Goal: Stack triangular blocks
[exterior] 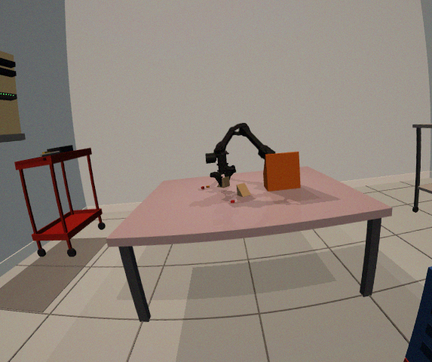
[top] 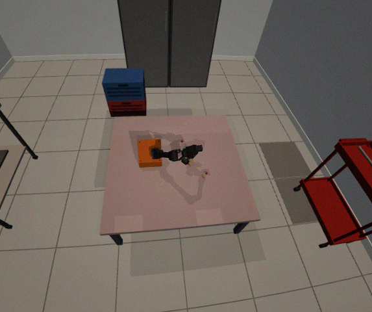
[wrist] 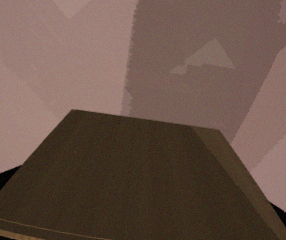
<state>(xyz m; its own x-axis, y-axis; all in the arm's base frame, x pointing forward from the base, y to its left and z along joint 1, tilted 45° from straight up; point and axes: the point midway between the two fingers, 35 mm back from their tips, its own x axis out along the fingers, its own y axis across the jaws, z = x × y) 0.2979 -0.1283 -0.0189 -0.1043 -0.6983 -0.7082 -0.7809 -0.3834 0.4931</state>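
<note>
The tan triangular block is 1 cm above my gripper tip. The rest, counted from my gripper tip: orange cube (10 cm ahead, 17 cm to the right, 3 cm below).
</note>
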